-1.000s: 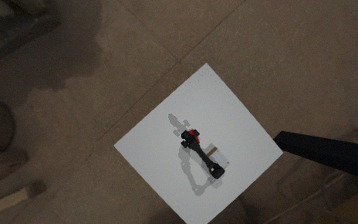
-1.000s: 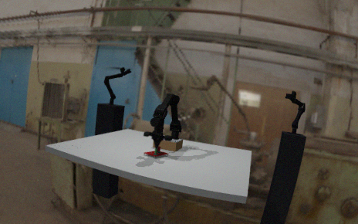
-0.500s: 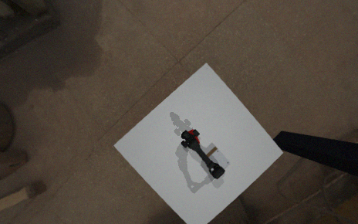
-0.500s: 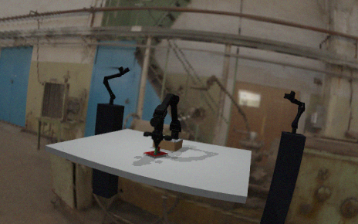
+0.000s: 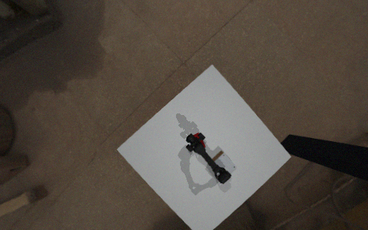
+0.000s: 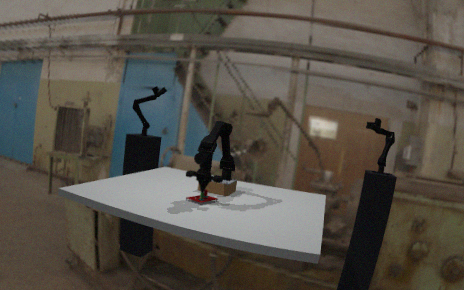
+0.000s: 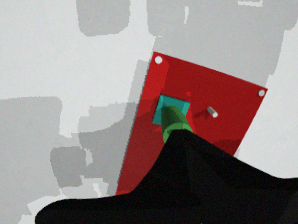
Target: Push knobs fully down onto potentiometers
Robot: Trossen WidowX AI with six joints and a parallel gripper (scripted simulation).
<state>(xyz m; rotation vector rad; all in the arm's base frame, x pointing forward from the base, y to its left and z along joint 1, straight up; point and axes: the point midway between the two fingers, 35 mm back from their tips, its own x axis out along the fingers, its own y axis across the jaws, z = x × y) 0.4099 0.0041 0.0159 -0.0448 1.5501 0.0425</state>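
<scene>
My gripper tip is 2 cm above the green knob. Round my gripper tip: red knob (6 cm behind, 1 cm below).
</scene>
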